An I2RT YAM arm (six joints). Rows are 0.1 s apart.
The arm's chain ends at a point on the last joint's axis. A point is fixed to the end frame.
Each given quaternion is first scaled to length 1.
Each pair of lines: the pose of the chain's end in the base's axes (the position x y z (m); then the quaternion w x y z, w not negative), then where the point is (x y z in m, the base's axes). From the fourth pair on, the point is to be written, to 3 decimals.
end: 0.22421 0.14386 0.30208 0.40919 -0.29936 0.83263 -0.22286
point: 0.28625 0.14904 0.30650
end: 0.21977 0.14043 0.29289 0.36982 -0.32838 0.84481 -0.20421
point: 0.28170 0.14803 0.29106
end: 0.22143 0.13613 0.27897 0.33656 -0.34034 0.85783 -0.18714
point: 0.28291 0.14441 0.27211
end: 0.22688 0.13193 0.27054 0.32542 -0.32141 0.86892 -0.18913
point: 0.289 0.137 0.263
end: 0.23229 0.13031 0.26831 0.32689 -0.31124 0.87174 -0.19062
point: 0.294 0.135 0.261
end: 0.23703 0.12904 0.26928 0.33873 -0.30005 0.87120 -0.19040
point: 0.299 0.133 0.263
